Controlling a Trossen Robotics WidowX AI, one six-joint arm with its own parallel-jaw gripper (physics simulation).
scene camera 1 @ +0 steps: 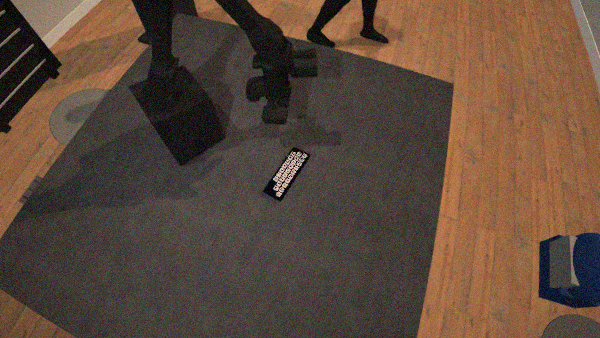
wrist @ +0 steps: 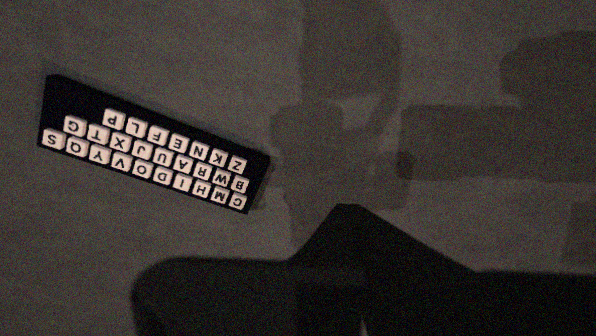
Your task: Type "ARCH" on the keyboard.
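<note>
The black keyboard with pale keys lies flat on the dark mat. Its letters appear upside down in the wrist view. There the A key and the R key are neighbours in the middle row. The H key and the C key are in the lower row, with C at its right end. My gripper is shut and empty, raised above the mat on the arm-base side of the keyboard. In the wrist view its tip shows right of the keyboard's C end.
The black base block stands on the mat, left of the keyboard in the scene view. A person's dark legs stand beyond the mat's upper edge. A blue bin-like object is at the lower right, and a dark dresser is at the upper left.
</note>
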